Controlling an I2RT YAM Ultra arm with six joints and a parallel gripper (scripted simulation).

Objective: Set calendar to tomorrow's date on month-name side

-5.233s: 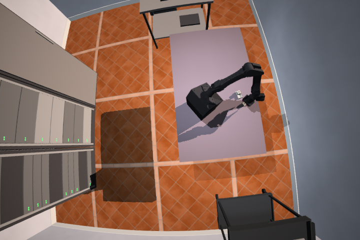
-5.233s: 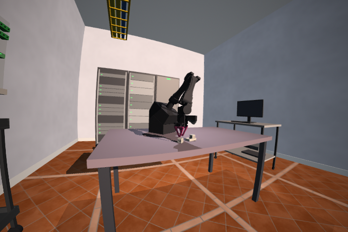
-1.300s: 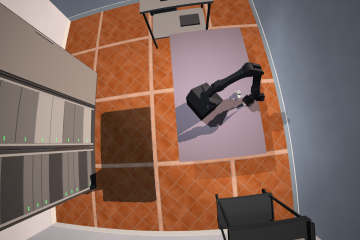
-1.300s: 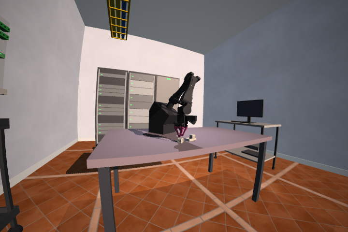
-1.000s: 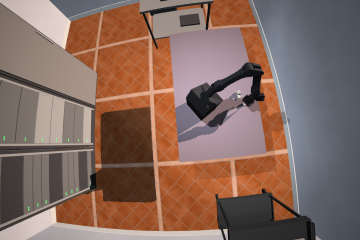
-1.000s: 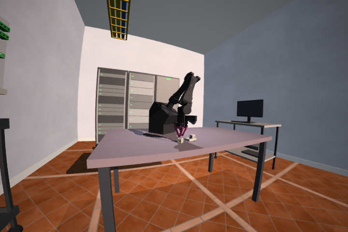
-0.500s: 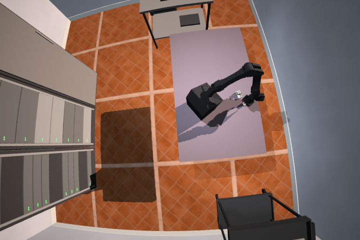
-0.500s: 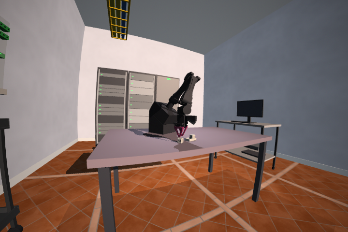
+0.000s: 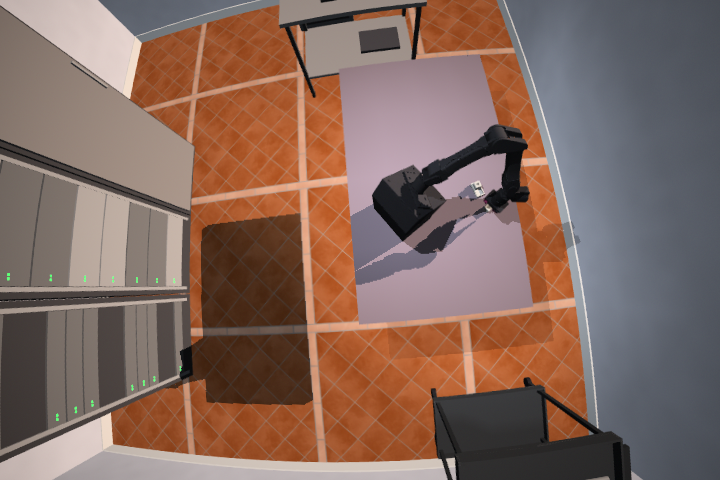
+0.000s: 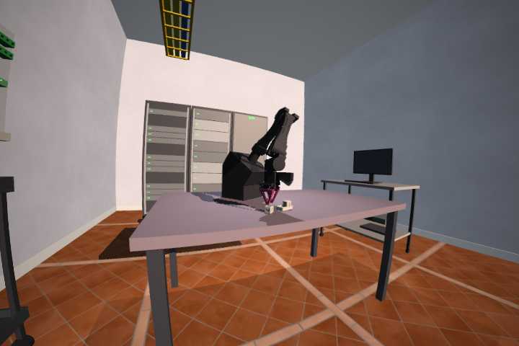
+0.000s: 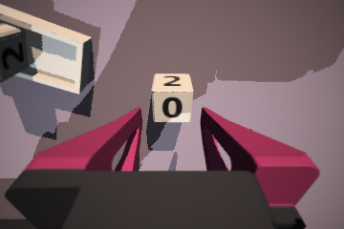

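My gripper is now 30 mm above the cream digit cube. From my hand the other things lie so: cream tray: 40 mm behind, 110 mm to the left, 40 mm below.
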